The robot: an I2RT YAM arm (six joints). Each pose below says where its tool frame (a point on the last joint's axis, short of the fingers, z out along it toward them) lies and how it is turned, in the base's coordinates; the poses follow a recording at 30 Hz.
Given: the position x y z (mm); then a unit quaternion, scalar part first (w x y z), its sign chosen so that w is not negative.
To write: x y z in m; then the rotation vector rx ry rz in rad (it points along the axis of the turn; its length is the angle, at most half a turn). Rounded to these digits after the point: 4 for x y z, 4 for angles.
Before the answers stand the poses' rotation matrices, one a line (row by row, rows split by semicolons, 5 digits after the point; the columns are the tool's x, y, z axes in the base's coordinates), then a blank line. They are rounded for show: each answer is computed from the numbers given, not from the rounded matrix.
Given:
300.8, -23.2, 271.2, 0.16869, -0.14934, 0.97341, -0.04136
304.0, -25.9, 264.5, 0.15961, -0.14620, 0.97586, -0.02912
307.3, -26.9, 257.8, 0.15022, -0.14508, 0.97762, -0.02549
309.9, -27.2, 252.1, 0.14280, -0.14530, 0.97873, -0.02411
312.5, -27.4, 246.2, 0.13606, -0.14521, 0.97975, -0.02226
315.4, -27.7, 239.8, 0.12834, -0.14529, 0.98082, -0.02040
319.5, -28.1, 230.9, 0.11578, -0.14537, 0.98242, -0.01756
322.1, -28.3, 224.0, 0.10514, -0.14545, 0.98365, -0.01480
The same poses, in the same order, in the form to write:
-0.89848 -0.27679 0.34076; -0.30469 0.95197 -0.03014; -0.31606 -0.13091 -0.93967
-0.90630 -0.27605 0.32003; -0.29464 0.95556 -0.01016; -0.30300 -0.10350 -0.94735
-0.91277 -0.27601 0.30111; -0.29132 0.95660 -0.00625; -0.28632 -0.09343 -0.95357
-0.91699 -0.27753 0.28653; -0.29131 0.95661 -0.00570; -0.27252 -0.08869 -0.95805
-0.92080 -0.27848 0.27307; -0.29060 0.95684 -0.00410; -0.26014 -0.08313 -0.96198
-0.92484 -0.27977 0.25768; -0.29024 0.95695 -0.00272; -0.24583 -0.07731 -0.96623
-0.93092 -0.28156 0.23260; -0.28970 0.95712 -0.00084; -0.22238 -0.06816 -0.97257
-0.93558 -0.28303 0.21115; -0.28926 0.95725 0.00147; -0.20254 -0.05970 -0.97745

0.3008, -0.0232, 0.2712, -0.4246, 2.7677, -0.1176
0.3040, -0.0259, 0.2645, -0.4178, 2.7887, -0.0832
0.3073, -0.0269, 0.2578, -0.4168, 2.8083, -0.0732
0.3099, -0.0272, 0.2521, -0.4191, 2.8232, -0.0695
0.3125, -0.0274, 0.2462, -0.4205, 2.8369, -0.0645
0.3154, -0.0277, 0.2398, -0.4225, 2.8525, -0.0593
0.3195, -0.0281, 0.2309, -0.4258, 2.8777, -0.0514
0.3221, -0.0283, 0.2240, -0.4287, 2.8991, -0.0436

